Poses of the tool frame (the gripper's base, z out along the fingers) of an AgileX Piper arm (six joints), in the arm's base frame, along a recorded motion.
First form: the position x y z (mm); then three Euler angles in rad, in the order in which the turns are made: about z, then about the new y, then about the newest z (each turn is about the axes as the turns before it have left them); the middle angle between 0 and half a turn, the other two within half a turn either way.
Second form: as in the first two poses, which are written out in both.
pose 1, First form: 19.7, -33.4, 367.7, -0.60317, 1.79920, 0.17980
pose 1, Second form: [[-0.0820, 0.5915, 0.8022, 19.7], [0.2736, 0.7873, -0.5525, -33.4], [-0.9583, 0.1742, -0.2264, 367.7], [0, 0, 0, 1]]
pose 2, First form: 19.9, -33.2, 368.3, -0.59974, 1.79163, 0.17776
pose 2, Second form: [[-0.0782, 0.5875, 0.8054, 19.9], [0.2677, 0.7906, -0.5507, -33.2], [-0.9603, 0.1725, -0.2190, 368.3], [0, 0, 0, 1]]
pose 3, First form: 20.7, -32.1, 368.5, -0.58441, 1.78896, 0.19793
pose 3, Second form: [[-0.0685, 0.5764, 0.8143, 20.7], [0.2811, 0.7943, -0.5386, -32.1], [-0.9572, 0.1920, -0.2164, 368.5], [0, 0, 0, 1]]
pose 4, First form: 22.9, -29.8, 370.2, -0.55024, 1.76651, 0.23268
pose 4, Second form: [[-0.0407, 0.5470, 0.8361, 22.9], [0.2955, 0.8060, -0.5129, -29.8], [-0.9545, 0.2262, -0.1945, 370.2], [0, 0, 0, 1]]
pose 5, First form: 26.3, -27.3, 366.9, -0.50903, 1.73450, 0.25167
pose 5, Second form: [[-0.0165, 0.5074, 0.8615, 26.3], [0.2944, 0.8259, -0.4808, -27.3], [-0.9555, 0.2457, -0.1630, 366.9], [0, 0, 0, 1]]
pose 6, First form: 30.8, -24.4, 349.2, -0.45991, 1.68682, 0.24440
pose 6, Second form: [[0.0068, 0.4558, 0.8901, 30.8], [0.2667, 0.8570, -0.4409, -24.4], [-0.9638, 0.2403, -0.1158, 349.2], [0, 0, 0, 1]]
